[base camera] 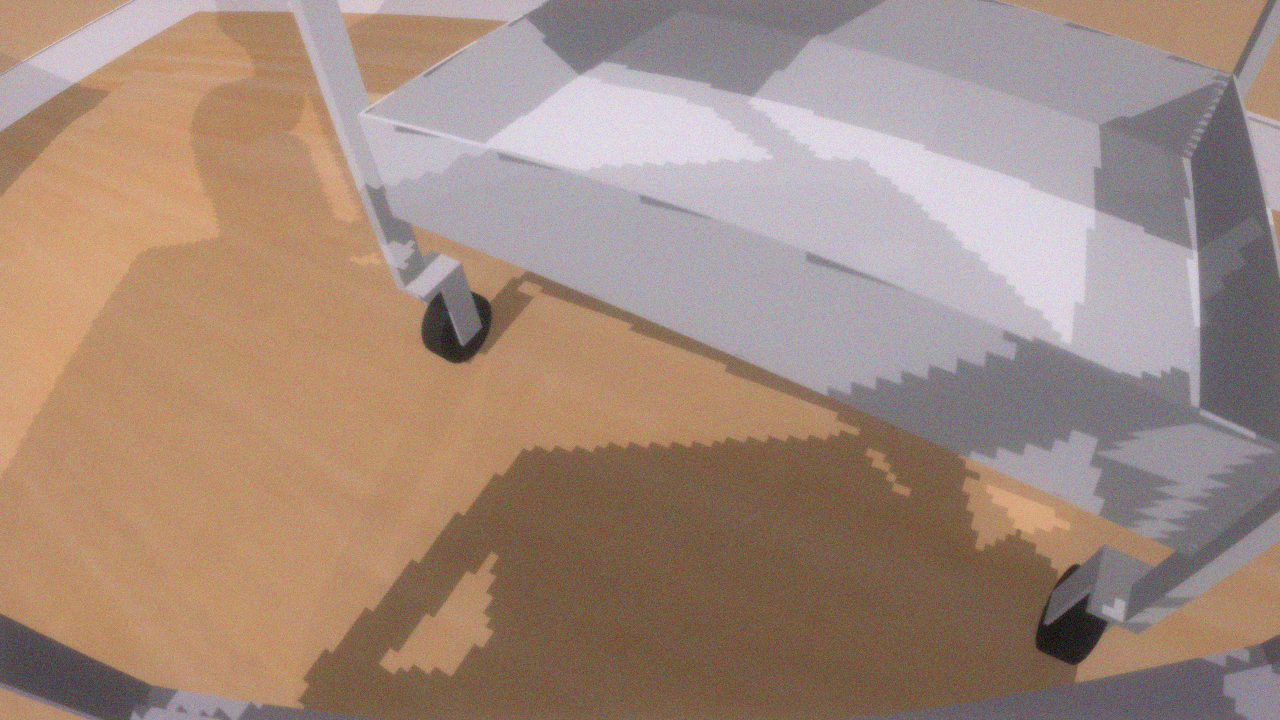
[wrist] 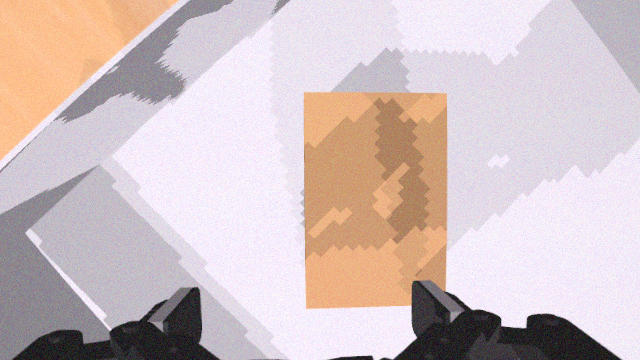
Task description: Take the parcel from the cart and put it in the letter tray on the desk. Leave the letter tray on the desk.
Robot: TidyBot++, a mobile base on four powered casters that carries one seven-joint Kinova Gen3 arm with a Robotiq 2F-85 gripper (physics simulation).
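Places are measured from the arm's base along level axes (x ahead, y left, z up), in millimetres.
Where they show: gripper, fingertip midpoint: [wrist: 307,307].
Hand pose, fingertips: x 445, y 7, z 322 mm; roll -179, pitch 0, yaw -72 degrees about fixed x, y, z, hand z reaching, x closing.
Observation:
Each offset is from my fingertips to the top centre of the thing. "spot": to the spot under its first point. Level surfaces: height alone.
The parcel @[dy -16, dx +49, dz -6 mm] [wrist: 350,200], a tan box with a rectangular top, lies on the white surface of the cart [wrist: 220,200] [base camera: 626,241] in the wrist view. My gripper [wrist: 307,307] is open with nothing between its fingers. The parcel is ahead of the fingertips and to the right of their middle; the right fingertip overlaps the parcel's lower right corner in the picture. How high the fingers are above it is hard to tell. In the base camera view the cart's lower tray, legs and casters show; the parcel does not show there. The letter tray and the desk do not show in either view.
A raised cart rim @[spot: dy +102, dx +61, dz +11 mm] [wrist: 90,82] runs across the upper left of the wrist view, with wooden floor @[dz -718 mm] [wrist: 50,45] [base camera: 268,429] beyond it. In the base camera view, black caster wheels [base camera: 456,326] [base camera: 1071,617] stand under the cart's near corners.

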